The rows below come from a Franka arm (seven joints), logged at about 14 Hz.
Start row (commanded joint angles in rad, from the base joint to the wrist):
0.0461, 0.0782, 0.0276, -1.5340, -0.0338, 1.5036, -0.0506
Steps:
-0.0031, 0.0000, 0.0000, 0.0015, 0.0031, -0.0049, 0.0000
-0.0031, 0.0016, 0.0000, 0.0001, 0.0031, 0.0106, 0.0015
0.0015, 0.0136, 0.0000, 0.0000, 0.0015, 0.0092, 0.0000
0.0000, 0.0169, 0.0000, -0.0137, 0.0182, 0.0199, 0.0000
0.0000, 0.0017, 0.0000, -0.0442, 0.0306, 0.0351, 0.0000
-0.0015, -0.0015, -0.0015, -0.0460, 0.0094, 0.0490, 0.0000
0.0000, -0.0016, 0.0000, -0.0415, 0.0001, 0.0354, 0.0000
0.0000, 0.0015, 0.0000, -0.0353, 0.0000, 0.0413, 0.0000
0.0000, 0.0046, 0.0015, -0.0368, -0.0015, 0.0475, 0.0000
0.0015, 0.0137, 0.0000, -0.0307, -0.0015, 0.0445, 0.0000
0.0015, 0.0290, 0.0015, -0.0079, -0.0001, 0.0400, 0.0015
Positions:
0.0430, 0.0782, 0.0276, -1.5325, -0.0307, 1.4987, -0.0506
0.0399, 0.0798, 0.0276, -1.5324, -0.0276, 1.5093, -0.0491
0.0414, 0.0934, 0.0276, -1.5324, -0.0261, 1.5185, -0.0491
0.0414, 0.1103, 0.0276, -1.5461, -0.0079, 1.5384, -0.0491
0.0414, 0.1120, 0.0276, -1.5903, 0.0227, 1.5735, -0.0491
0.0399, 0.1105, 0.0261, -1.6363, 0.0321, 1.6225, -0.0491
0.0399, 0.1089, 0.0261, -1.6778, 0.0322, 1.6579, -0.0491
0.0399, 0.1104, 0.0261, -1.7131, 0.0322, 1.6992, -0.0491
0.0399, 0.1150, 0.0276, -1.7499, 0.0307, 1.7467, -0.0491
0.0414, 0.1287, 0.0276, -1.7806, 0.0292, 1.7912, -0.0491
0.0429, 0.1577, 0.0291, -1.7885, 0.0291, 1.8312, -0.0476

